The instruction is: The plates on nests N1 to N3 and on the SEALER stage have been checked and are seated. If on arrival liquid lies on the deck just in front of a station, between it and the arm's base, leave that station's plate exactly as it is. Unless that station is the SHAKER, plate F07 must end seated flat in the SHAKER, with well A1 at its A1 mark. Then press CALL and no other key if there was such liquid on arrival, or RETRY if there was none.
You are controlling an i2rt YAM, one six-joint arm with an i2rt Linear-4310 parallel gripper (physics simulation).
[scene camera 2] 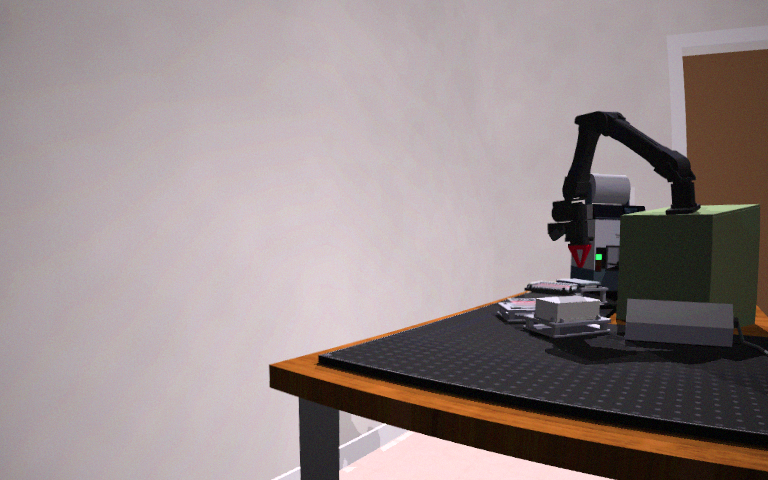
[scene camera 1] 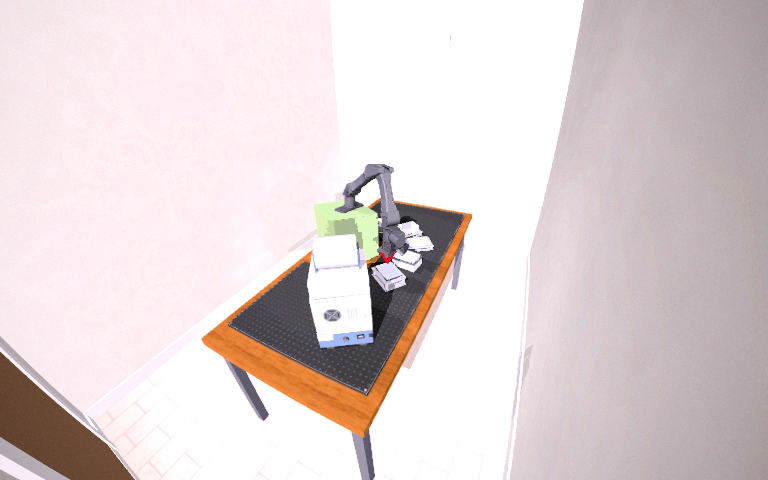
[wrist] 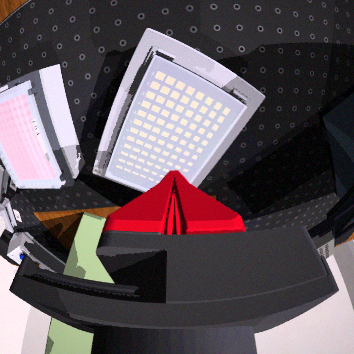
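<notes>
My gripper is shut with nothing between its red fingertips. It points down above the near edge of a plate with cream wells. That plate lies in a pale station, whose label I cannot read. A pink-welled plate lies in the station to its left in the wrist view. A small box with a blue spot shows at lower left there; its key names are unreadable. The fingers hide part of the deck before the cream plate's station, and I cannot make out liquid there.
A tall white instrument stands beside the cream plate's station. The arm stands on a green block. A station bearing a white block stands farther along the deck, near a grey sloped box.
</notes>
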